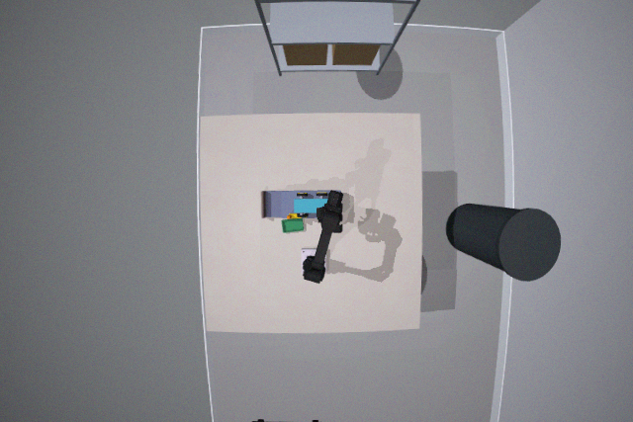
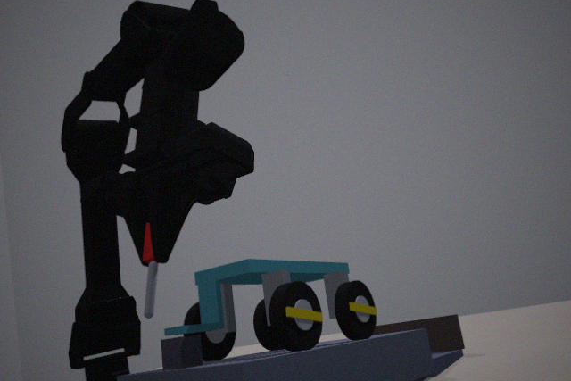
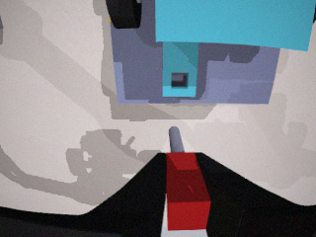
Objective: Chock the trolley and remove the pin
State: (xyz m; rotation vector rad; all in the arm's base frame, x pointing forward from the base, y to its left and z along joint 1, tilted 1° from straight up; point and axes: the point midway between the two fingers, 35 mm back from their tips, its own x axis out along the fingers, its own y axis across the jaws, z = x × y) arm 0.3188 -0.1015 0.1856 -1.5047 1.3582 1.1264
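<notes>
Now: the green tray 12 cm behind my gripper tip, 24 cm to the left of it and 19 cm below it. The rest, counted from my gripper tip: blue-grey ramp: 1 cm ahead, 14 cm to the left, 13 cm below; teal trolley: 1 cm ahead, 14 cm to the left, 6 cm below; red-headed stop pin: right at my gripper tip.
</notes>
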